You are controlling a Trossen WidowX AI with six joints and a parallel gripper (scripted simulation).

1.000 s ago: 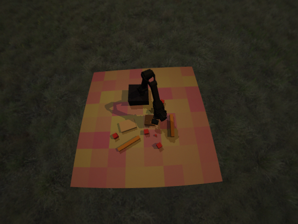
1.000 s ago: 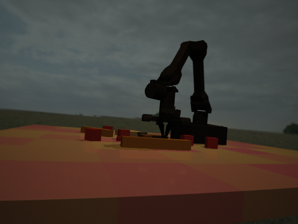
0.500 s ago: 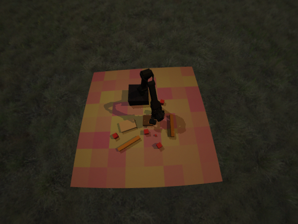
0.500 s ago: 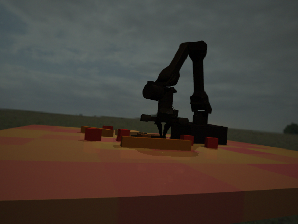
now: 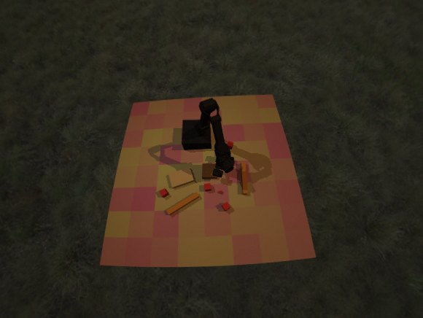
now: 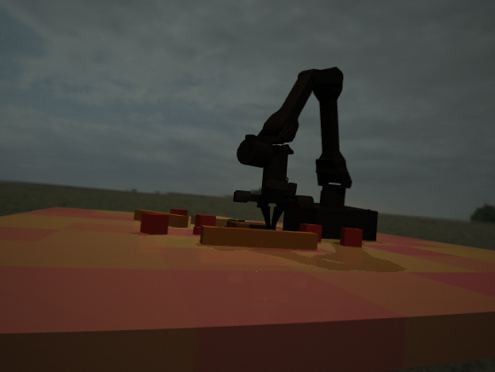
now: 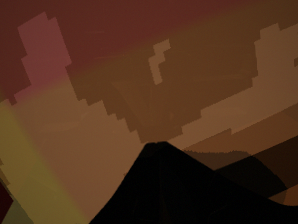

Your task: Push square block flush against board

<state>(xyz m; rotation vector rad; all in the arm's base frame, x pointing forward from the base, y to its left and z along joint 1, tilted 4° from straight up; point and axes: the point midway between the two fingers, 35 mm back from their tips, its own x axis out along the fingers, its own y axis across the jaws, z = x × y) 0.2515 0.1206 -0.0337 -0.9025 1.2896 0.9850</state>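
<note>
My gripper tip is now 270 mm to the left of the flat tan board, 60 mm short of it and 10 mm below it. From my gripper tip the other things lie so: brown square block 80 mm to the right, 20 mm ahead, 10 mm above.
</note>
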